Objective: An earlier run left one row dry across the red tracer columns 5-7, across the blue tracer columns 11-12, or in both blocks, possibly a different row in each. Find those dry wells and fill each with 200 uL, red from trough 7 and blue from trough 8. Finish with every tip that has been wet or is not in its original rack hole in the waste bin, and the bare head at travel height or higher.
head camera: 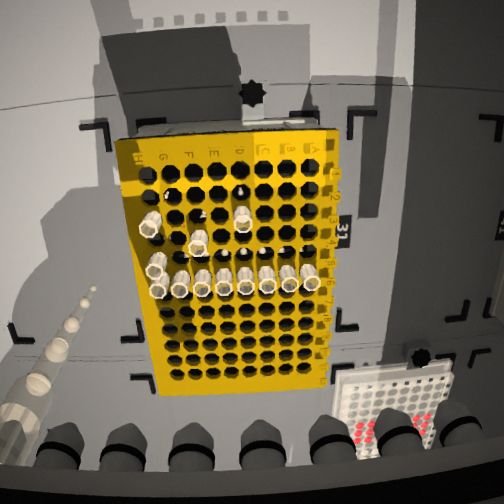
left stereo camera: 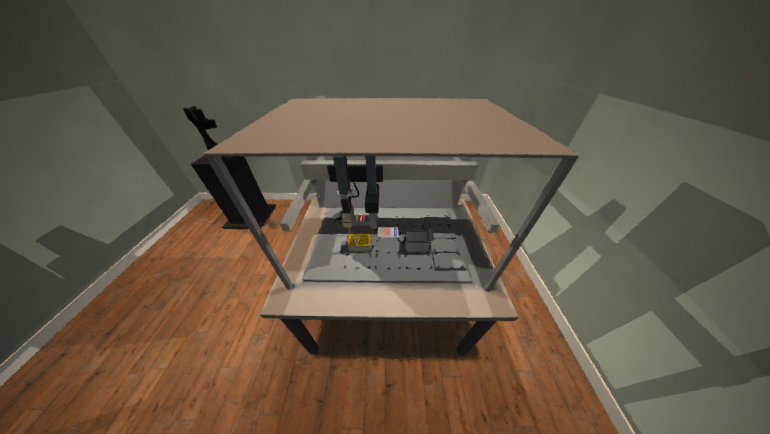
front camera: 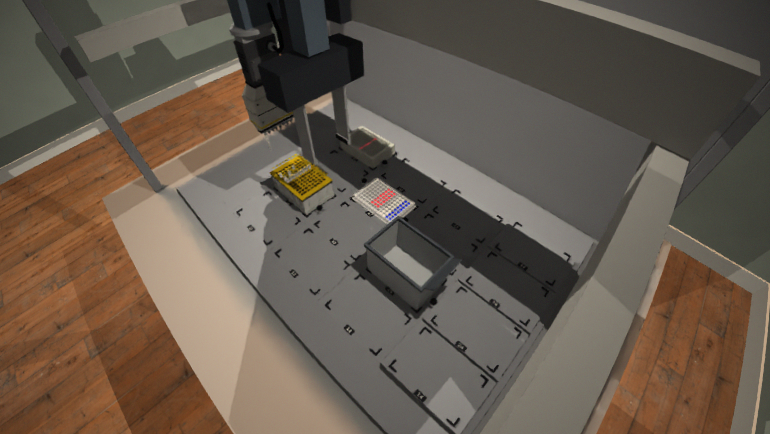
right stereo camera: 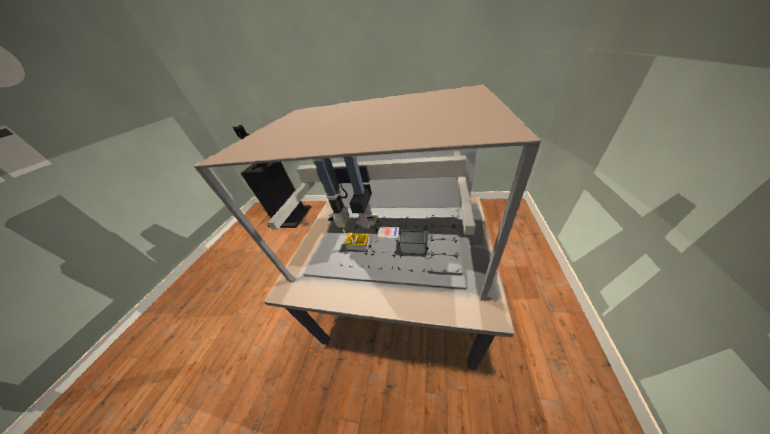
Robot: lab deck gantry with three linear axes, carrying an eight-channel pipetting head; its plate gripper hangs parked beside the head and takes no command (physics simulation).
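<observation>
The pipetting head point(front camera: 266, 110) point(left stereo camera: 347, 218) hangs high, over the rack's back-left side. In the head view one long tip point(head camera: 50, 352) sits on the leftmost channel; the other seven nozzles are bare. The yellow tip rack point(head camera: 240, 387) point(front camera: 315, 203) holds a full line of tips A to H point(head camera: 224, 282) and several single tips nearer column 1. The well plate point(front camera: 358, 197) point(head camera: 345, 387) shows red and blue wells; nozzles partly cover it in the head view, and its dry wells cannot be read. The trough reservoir point(front camera: 372, 157) shows a red strip. My plate gripper point(front camera: 328, 149) is parked, paddles apart, empty.
The grey waste bin point(front camera: 393, 279) point(left stereo camera: 417, 242) point(right stereo camera: 413, 243) stands to the right of the plate in the front view. The back wall point(front camera: 485, 107) rises behind the deck. Frame posts point(left stereo camera: 250, 226) point(right stereo camera: 509, 226) stand at the table's corners. A dark stand point(left stereo camera: 237, 188) is outside at the left.
</observation>
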